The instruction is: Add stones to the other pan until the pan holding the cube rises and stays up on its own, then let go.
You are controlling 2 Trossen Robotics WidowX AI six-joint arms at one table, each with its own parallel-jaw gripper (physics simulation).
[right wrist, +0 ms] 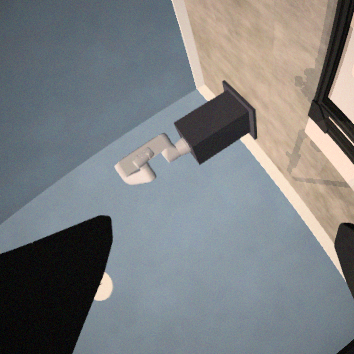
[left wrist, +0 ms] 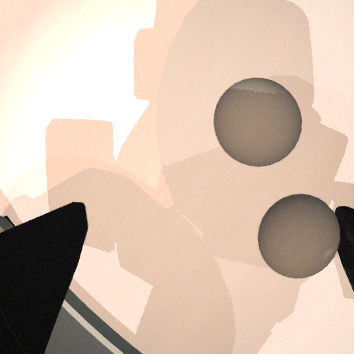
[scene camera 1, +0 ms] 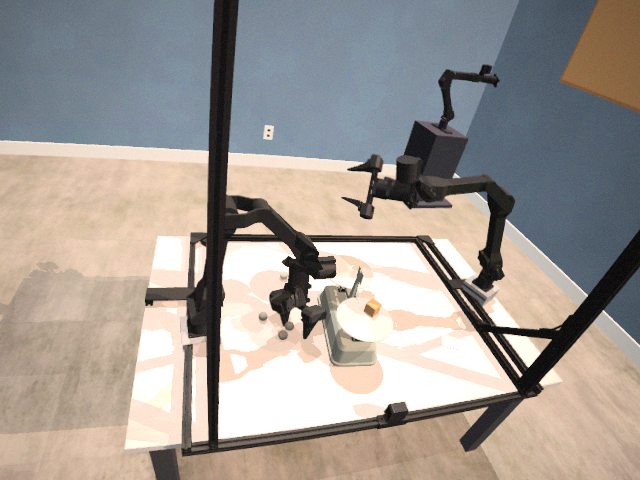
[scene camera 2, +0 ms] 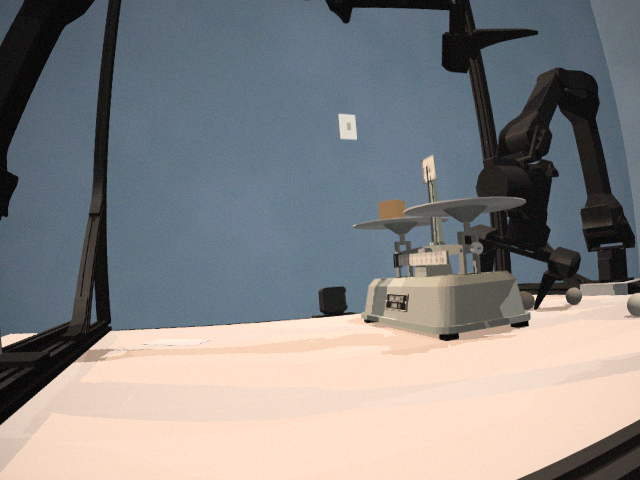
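The orange cube rests on one pan of the green-grey balance scale. In scene camera 2 the other pan bears no visible stone and looks higher. Grey stones lie on the table. My left gripper is open and empty, pointing down low beside the scale. In the left wrist view one stone lies beyond the fingertips; another stone appears against the right-hand fingertip, contact unclear. My right gripper is open and empty, high up.
A paler stone lies farther back on the table. Black frame rails edge the table, with an upright post in front of the left arm. A small black box sits on the front rail. A dark pedestal stands behind the table.
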